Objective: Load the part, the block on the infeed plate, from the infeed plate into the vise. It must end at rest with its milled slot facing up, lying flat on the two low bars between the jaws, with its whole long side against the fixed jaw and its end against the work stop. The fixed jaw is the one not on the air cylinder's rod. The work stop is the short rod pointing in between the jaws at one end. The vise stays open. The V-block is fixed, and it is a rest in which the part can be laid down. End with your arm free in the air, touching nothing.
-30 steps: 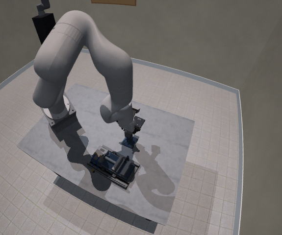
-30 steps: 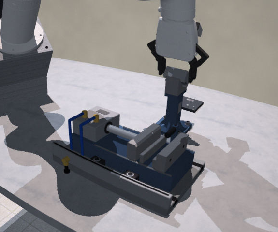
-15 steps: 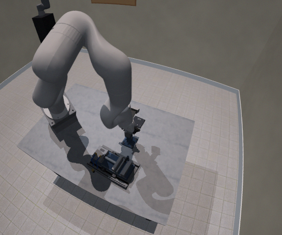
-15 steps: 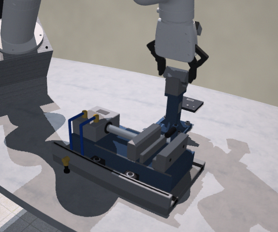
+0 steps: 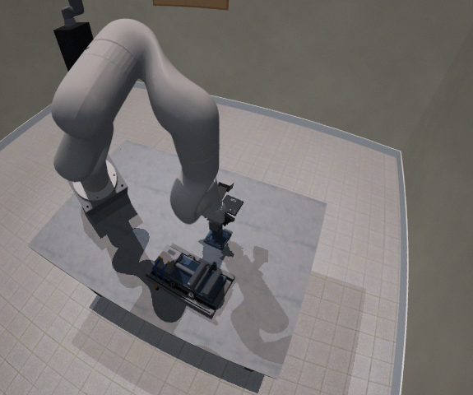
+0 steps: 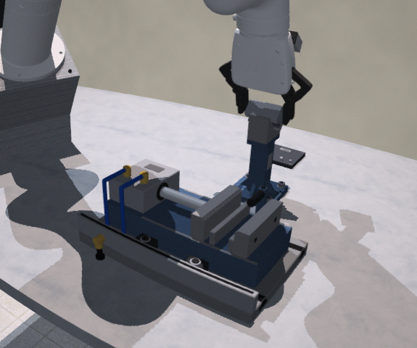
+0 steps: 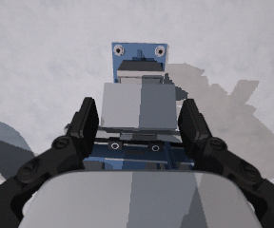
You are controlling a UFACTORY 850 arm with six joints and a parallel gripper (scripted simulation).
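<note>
My gripper is now 1 cm above the part. From my hand the other things lie so: black work stop 5 cm ahead, 17 cm to the right, 8 cm below; cylinder rod 4 cm behind, 21 cm to the right, 9 cm below; blue post 1 cm to the left, 11 cm below.
</note>
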